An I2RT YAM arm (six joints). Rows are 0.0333 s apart.
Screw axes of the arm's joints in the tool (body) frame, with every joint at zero. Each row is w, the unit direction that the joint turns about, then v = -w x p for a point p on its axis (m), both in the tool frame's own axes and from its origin. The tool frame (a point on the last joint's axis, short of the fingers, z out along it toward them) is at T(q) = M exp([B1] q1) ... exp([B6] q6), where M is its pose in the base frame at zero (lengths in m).
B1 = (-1, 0, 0, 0.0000, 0.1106, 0.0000)
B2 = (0, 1, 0, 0.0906, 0.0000, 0.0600)
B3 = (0, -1, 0, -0.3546, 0.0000, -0.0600)
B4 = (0, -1, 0, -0.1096, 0.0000, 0.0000)
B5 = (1, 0, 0, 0.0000, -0.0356, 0.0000)
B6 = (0, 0, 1, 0.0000, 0.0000, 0.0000)
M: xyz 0.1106 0.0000 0.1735 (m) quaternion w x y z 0.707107 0 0.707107 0
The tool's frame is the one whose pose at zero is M.
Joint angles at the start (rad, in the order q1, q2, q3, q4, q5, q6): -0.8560 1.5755 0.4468 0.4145 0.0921 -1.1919
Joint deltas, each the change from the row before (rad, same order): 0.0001 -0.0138 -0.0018 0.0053 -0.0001 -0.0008; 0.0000 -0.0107 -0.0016 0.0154 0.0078 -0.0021; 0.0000 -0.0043 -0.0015 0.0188 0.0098 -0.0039; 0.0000 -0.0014 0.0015 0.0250 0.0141 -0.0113; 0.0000 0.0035 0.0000 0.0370 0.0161 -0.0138; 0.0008 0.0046 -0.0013 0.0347 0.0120 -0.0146; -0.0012 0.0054 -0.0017 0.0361 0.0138 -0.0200; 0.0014 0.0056 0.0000 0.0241 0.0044 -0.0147
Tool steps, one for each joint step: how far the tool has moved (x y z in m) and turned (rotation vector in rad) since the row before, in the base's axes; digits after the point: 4 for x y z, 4 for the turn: 0.0000 0.0001 0.0034 -0.0134 -0.0109 0.0007; 0.0002 -0.0006 0.0035 -0.0226 -0.0110 -0.0047; 0.0003 -0.0009 0.0023 -0.0220 -0.0070 -0.0053; 0.0009 -0.0018 0.0030 -0.0315 -0.0043 -0.0047; 0.0011 -0.0021 0.0025 -0.0373 -0.0054 -0.0054; 0.0010 -0.0015 0.0017 -0.0324 -0.0034 -0.0014; 0.0005 -0.0018 0.0016 -0.0353 0.0012 -0.0027; 0.0011 -0.0009 0.0009 -0.0218 0.0006 0.0048
